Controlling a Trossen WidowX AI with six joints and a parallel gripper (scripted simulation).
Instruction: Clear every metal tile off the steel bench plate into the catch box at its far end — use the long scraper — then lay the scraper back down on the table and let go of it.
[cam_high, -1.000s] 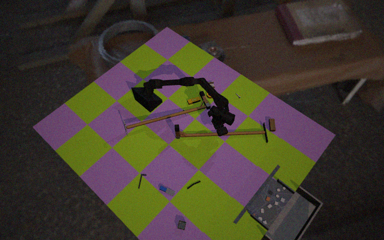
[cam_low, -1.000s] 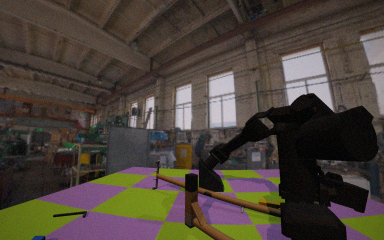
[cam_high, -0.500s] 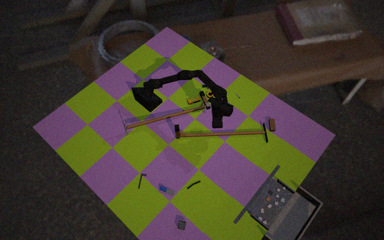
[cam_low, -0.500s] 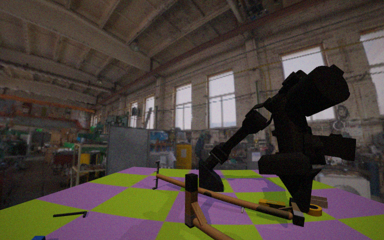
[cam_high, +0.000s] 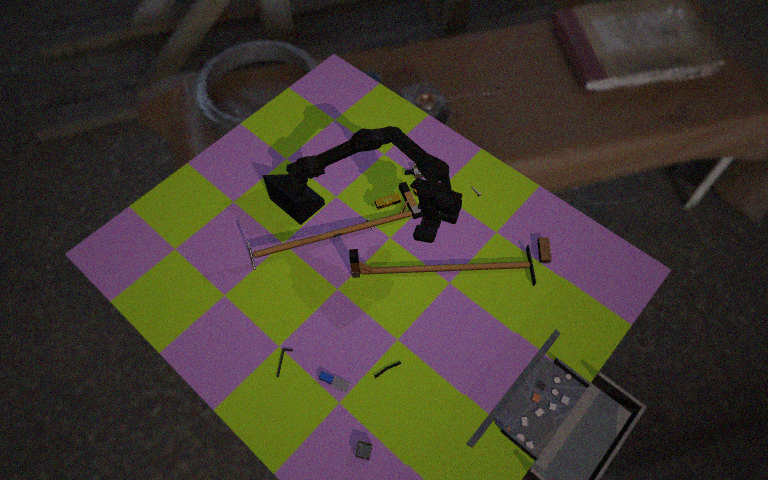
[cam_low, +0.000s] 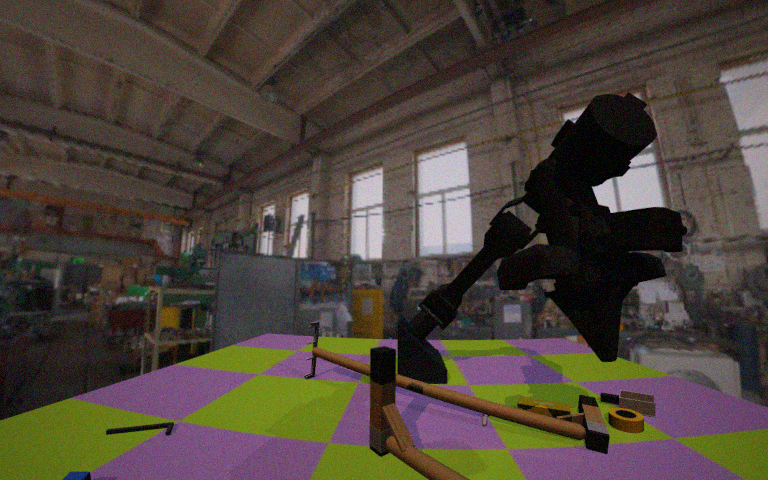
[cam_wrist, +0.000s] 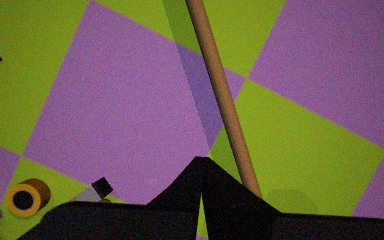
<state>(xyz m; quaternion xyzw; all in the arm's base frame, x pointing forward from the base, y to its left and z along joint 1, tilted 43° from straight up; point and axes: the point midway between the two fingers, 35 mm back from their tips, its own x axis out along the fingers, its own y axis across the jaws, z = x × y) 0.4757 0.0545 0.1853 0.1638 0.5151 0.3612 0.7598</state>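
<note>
The long scraper is 6 cm ahead of my gripper tip, 2 cm to the right of it and 10 cm below it. Round my gripper tip: grey box (27 cm behind, 23 cm to the left, 16 cm below); then curved black strip (15 cm ahead, 39 cm to the right, 16 cm below); then yellow tape roll (20 cm behind, 18 cm to the left, 16 cm below).
</note>
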